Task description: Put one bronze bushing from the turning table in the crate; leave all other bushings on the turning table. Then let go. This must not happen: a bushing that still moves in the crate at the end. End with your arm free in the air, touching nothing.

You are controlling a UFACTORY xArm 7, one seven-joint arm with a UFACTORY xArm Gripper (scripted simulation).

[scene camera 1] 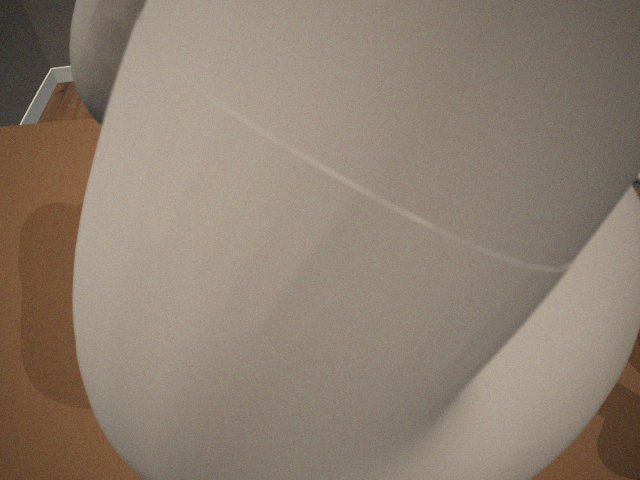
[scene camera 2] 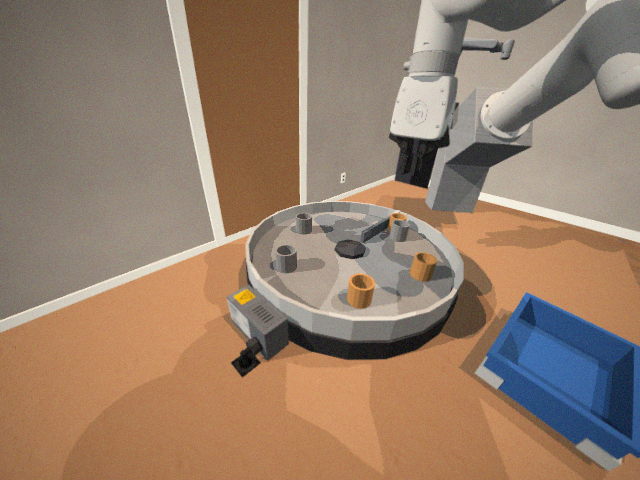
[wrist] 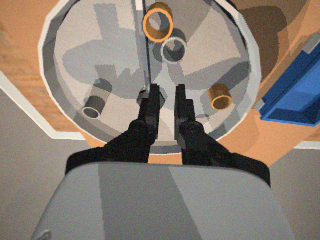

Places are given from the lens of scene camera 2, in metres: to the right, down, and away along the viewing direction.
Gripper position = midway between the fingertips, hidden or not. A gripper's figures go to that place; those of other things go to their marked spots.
gripper [scene camera 2: 409,174]: 0.19, -0.14, 0.49
bronze bushing [scene camera 2: 361,286]: 0.07, 0.08, 0.38
blue crate [scene camera 2: 585,363]: 0.41, 0.19, 0.34
The marked spots on the blue crate and the bronze bushing are 0.36 m apart.
